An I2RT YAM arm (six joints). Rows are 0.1 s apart.
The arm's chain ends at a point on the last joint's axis. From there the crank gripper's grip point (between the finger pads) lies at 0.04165 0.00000 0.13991 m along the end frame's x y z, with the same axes.
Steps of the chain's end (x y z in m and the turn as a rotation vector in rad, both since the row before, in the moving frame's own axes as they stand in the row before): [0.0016 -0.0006 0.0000 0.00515 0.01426 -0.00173]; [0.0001 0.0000 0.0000 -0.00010 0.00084 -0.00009]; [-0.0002 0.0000 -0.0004 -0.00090 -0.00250 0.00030]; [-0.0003 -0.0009 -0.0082 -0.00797 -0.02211 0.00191]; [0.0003 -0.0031 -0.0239 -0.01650 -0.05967 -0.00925]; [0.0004 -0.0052 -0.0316 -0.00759 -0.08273 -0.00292]
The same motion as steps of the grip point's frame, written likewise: [0.0036 -0.0014 -0.0006 0.00515 0.01426 -0.00173]; [0.0002 0.0000 0.0000 -0.00010 0.00084 -0.00009]; [-0.0005 0.0001 -0.0003 -0.00090 -0.00250 0.00030]; [-0.0034 0.0003 -0.0073 -0.00797 -0.02211 0.00191]; [-0.0081 -0.0011 -0.0217 -0.01650 -0.05967 -0.00925]; [-0.0113 -0.0042 -0.0286 -0.00759 -0.08273 -0.00292]
